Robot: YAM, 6 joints.
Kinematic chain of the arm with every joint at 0, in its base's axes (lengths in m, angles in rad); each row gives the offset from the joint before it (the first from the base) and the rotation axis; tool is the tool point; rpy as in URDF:
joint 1: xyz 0 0 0.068 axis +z
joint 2: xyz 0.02 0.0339 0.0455 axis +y
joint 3: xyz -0.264 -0.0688 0 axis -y
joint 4: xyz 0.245 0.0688 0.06 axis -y
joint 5: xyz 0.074 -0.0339 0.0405 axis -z
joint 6: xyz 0.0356 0 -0.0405 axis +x
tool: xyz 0 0 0 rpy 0 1.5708 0
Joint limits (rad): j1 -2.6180..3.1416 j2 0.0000..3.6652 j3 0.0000..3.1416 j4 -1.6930..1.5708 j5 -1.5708..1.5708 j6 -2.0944..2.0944
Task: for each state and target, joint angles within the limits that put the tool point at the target. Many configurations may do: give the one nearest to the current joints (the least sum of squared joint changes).
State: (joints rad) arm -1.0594 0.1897 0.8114 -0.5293 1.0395 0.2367
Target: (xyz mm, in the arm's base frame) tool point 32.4 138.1 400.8
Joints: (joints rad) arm -2.0269 0.0000 1.2386 -0.8261 1.1009 0.2367
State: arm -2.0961 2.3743 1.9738 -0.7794 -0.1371 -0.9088
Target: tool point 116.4 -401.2 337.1
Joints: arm -1.3062 1.9167 1.9299 -0.9553 -0.2106 -0.9088
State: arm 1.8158 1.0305 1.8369 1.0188 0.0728 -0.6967
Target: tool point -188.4 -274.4 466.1
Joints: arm 0.9713 0.2047 1.5164 1.3891 -0.0206 -0.6967
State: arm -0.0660 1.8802 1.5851 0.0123 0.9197 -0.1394
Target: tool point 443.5 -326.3 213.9
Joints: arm -0.5864 2.3749 1.9243 0.1383 0.8347 -0.1394
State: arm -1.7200 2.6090 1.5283 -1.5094 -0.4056 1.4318
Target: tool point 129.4 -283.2 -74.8
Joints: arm -1.1927 2.8476 1.5865 -1.3916 -0.4577 1.4318
